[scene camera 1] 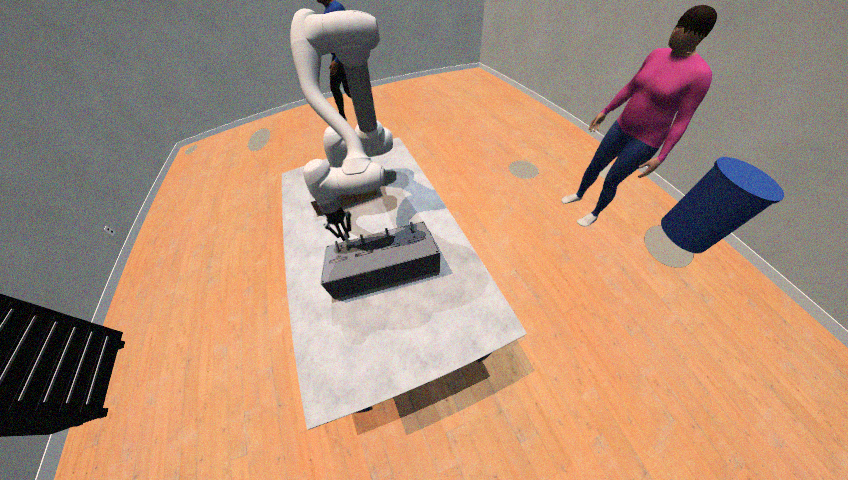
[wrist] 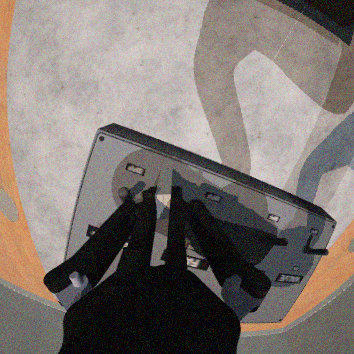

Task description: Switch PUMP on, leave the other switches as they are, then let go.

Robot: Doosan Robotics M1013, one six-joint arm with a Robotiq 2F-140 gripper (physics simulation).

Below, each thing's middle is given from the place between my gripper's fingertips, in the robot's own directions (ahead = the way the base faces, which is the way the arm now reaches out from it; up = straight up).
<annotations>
I see my gripper 14 cm to the right of the grey switch box [scene camera 1: 405, 254] and 10 cm short of it.
</annotations>
